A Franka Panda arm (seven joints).
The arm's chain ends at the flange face. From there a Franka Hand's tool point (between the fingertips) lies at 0.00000 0.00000 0.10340 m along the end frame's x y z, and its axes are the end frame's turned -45 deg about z.
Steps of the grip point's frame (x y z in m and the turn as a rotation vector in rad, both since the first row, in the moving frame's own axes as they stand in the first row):
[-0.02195, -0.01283, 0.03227, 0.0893, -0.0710, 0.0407]
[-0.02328, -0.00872, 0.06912, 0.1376, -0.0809, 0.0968]
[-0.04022, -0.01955, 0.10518, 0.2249, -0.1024, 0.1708]
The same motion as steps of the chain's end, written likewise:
[-0.01293, 0.00802, 0.03294, 0.0129, -0.1133, 0.0407]
[-0.00694, 0.01519, 0.07043, 0.0401, -0.1545, 0.0968]
[-0.01945, 0.02547, 0.10831, 0.0866, -0.2314, 0.1708]

